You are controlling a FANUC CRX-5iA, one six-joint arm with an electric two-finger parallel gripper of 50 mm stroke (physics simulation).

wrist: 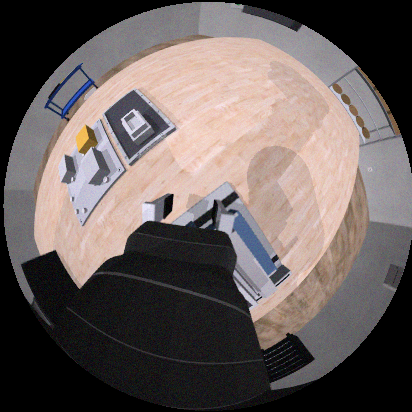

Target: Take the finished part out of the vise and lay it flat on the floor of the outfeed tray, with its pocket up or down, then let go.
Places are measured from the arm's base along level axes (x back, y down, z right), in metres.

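Pixels of known places: gripper, fingertip midpoint: (pixel 192 204).
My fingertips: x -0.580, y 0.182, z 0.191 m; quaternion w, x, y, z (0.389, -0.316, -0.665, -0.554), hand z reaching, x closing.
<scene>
For each thing: its top centre in the pictures, then the offset to it from my fingertips.
- vise at its top centre: (pixel 181 317) dz +0.068, dx +0.113, dy -0.056 m
- light grey part at its top centre: (pixel 131 120) dz -0.166, dx -0.045, dy +0.002 m
- light grey plate at its top centre: (pixel 83 167) dz -0.245, dx +0.086, dy +0.035 m
- orange block at its top centre: (pixel 81 136) dz -0.278, dx +0.036, dy -0.001 m
My gripper (pixel 192 204) is open, with nothing between its fingers. Its two fingers stand apart just past the black gripper body. The vise (pixel 254 241), grey with blue surfaces, is at the lower right of centre. The right fingertip overlaps its near end in the view, and the gripper body hides much of it. Whether a part sits between the jaws is hidden. The outfeed tray (pixel 118 138), dark-floored with a light rim, lies at the upper left, well away from the fingers. A light grey part (pixel 142 132) with a rectangular pocket lies flat in it, pocket up.
Beside the tray, a light grey plate (pixel 90 195) carries an orange block (pixel 86 139) and two grey upright blocks (pixel 97 166) (pixel 67 169). These blocks stand up as obstacles left of the gripper. A blue frame (pixel 78 95) and a rack (pixel 376 141) stand beyond the wooden table.
</scene>
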